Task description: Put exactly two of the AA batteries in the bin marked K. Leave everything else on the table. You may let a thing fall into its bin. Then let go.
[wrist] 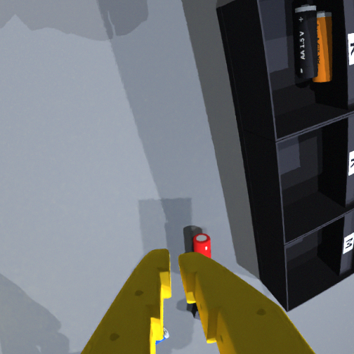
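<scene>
A black AA battery [305,47] and an orange AA battery [325,47] lie side by side in the bin marked K [250,75], at the upper right. My gripper [174,255] is shut and empty, low in the view, to the left of the bins. A red cylindrical thing [202,244] shows just past the right jaw's tip, partly hidden by that jaw; its kind is unclear. A small dark thing [192,308] and a blue and silver thing [161,337] show in the gap between the jaws, mostly hidden.
The black tray continues below K with a middle bin [305,185], its label partly cut off, and the bin marked M [312,265]. The tray's long wall runs down the right side. Grey table [65,150] lies to the left, with shadows across it.
</scene>
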